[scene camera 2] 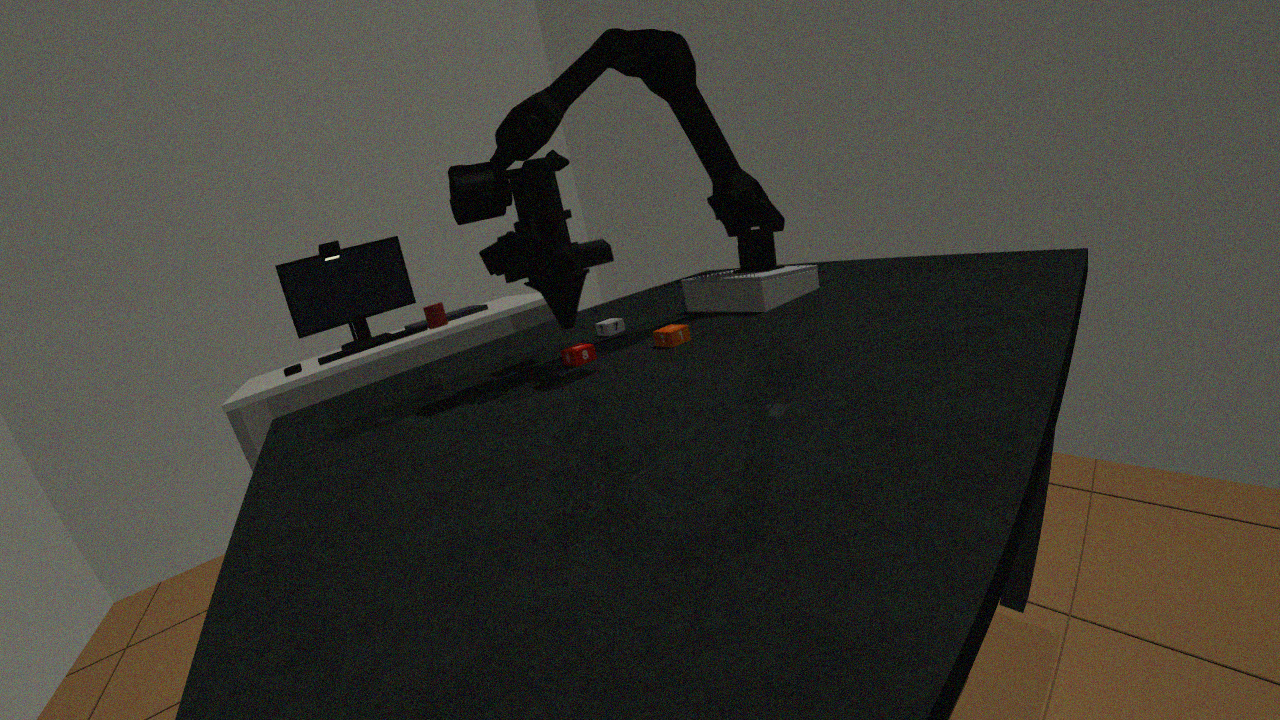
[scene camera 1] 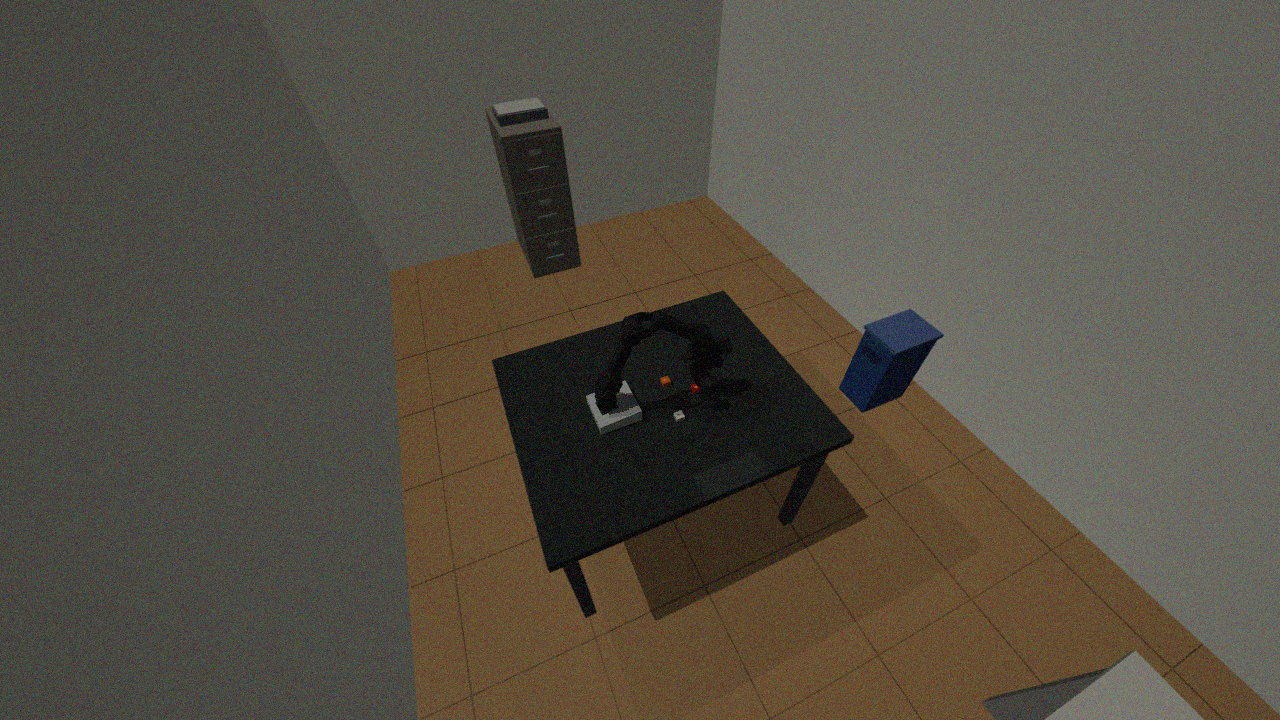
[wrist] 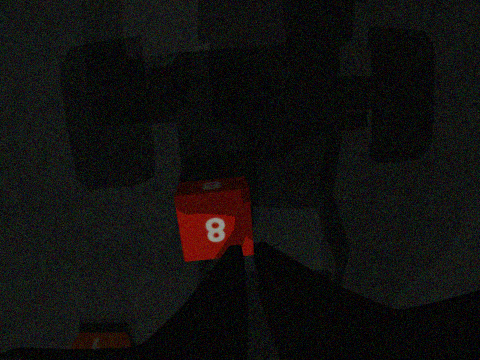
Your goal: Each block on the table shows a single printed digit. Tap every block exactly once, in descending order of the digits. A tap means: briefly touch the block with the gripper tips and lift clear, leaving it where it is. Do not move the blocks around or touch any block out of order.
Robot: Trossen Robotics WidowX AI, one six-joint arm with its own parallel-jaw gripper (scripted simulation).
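The gripper's shut and it's holding nothing, and you'd find the gripper in the wrist view too. There's also a red block marked 8 in view.
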